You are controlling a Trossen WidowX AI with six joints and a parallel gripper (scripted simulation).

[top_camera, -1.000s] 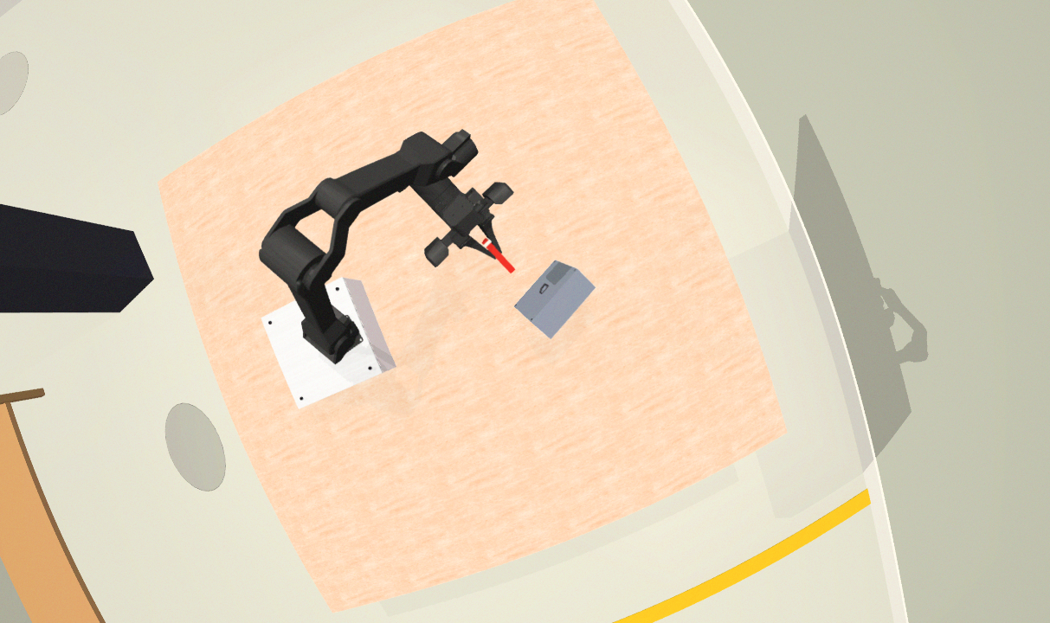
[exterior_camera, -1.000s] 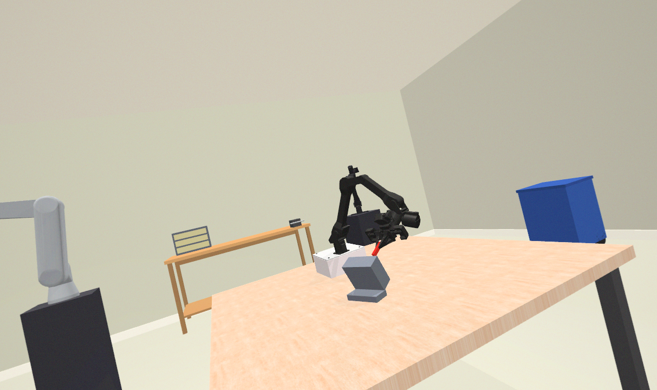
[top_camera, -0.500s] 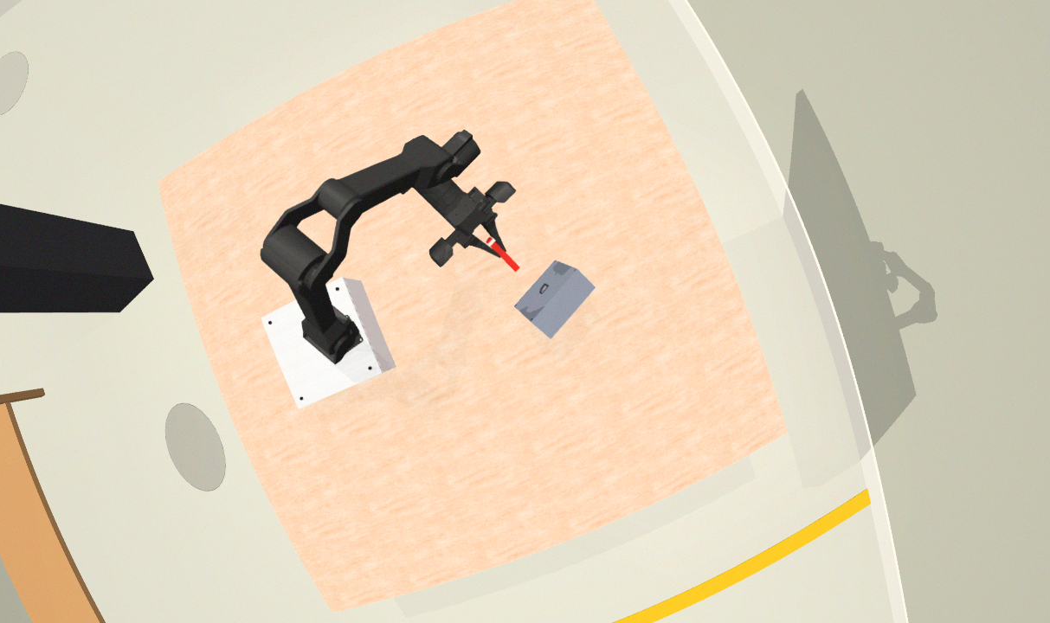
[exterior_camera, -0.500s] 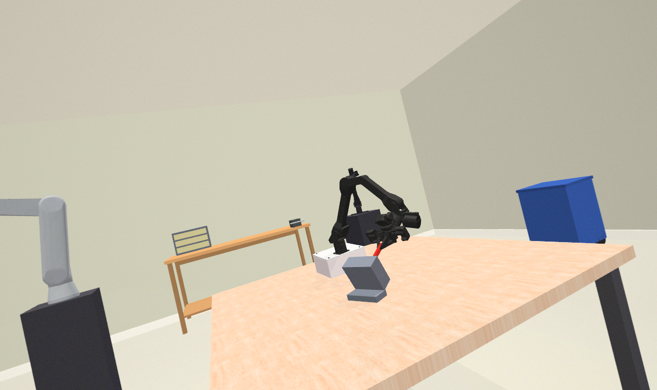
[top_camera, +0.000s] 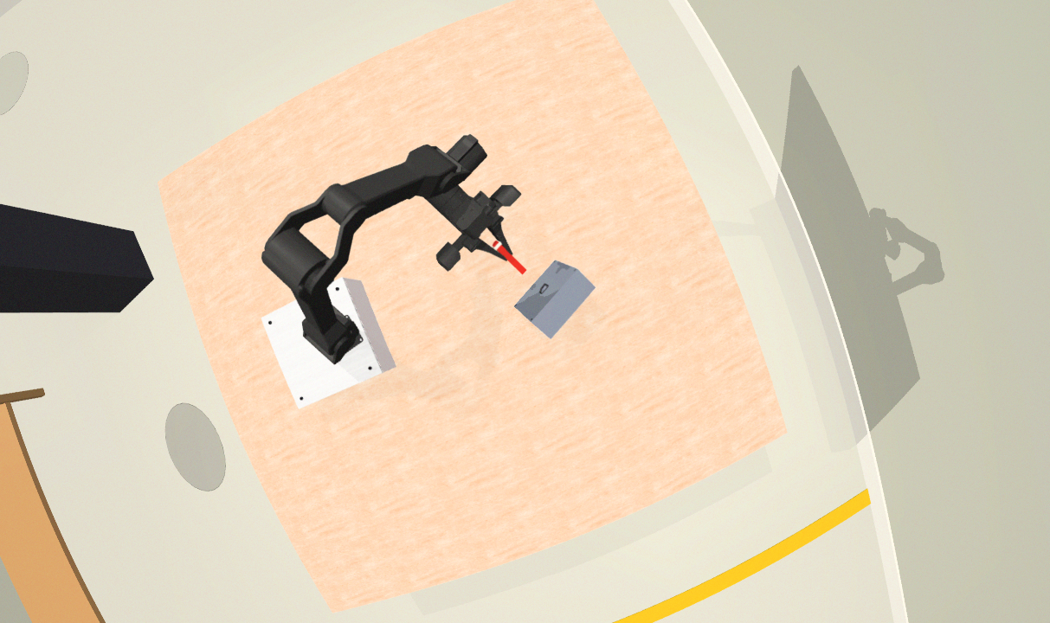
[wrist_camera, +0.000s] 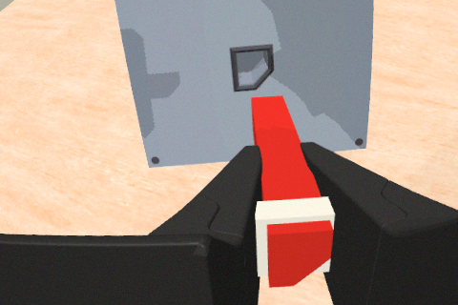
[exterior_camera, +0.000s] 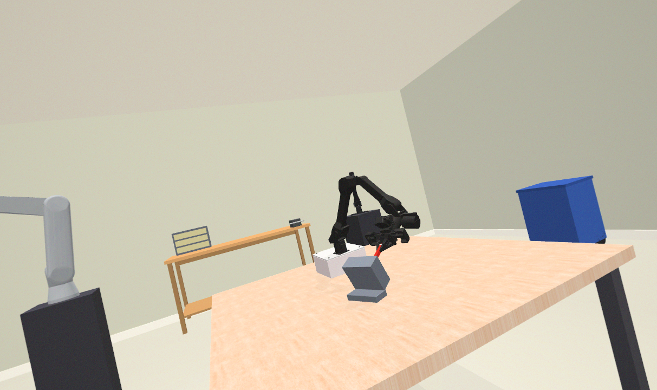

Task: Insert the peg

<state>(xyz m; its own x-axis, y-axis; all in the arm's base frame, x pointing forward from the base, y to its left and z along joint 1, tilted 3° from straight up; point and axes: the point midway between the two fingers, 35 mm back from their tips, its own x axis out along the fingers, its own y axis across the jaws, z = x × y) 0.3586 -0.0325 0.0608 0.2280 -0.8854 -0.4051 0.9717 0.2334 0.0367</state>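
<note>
Now: gripper tip 30 mm short of the grey sloped panel, 110 mm to the left of it and 50 mm above it. The rest, counted from my gripper tip: red peg: 10 mm to the left, 10 mm above.
</note>
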